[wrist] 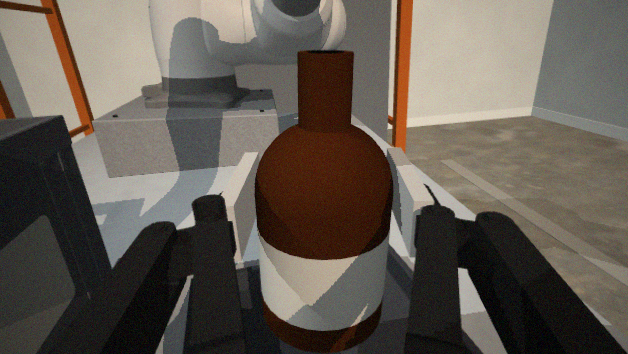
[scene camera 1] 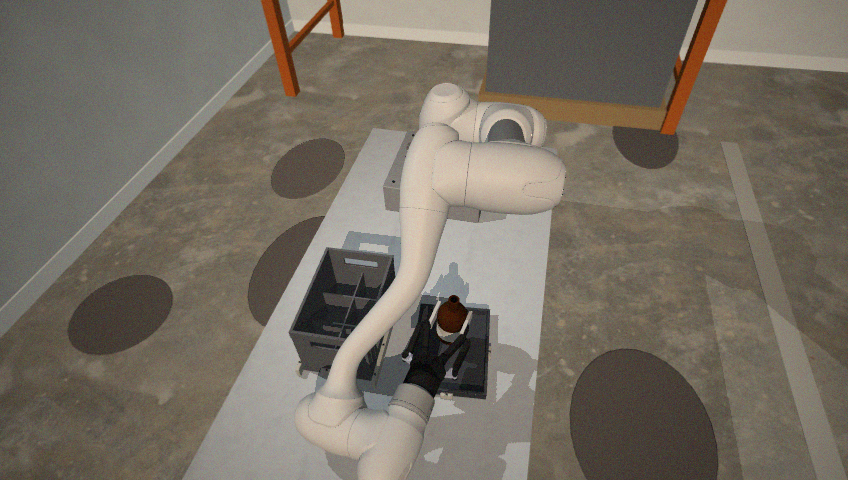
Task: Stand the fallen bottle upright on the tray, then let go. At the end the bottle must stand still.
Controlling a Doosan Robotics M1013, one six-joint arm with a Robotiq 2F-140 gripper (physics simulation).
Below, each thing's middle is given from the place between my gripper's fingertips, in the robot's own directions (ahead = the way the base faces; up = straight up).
Scene:
I see the dark tray (scene camera 1: 472, 376) 140 mm below my hand and 30 mm ahead of it. From my hand the other things lie so: grey divided crate (scene camera 1: 340, 294) (270 mm to the right, 80 mm ahead, 60 mm below); then brown bottle (scene camera 1: 452, 314) (20 mm ahead, 10 mm below).

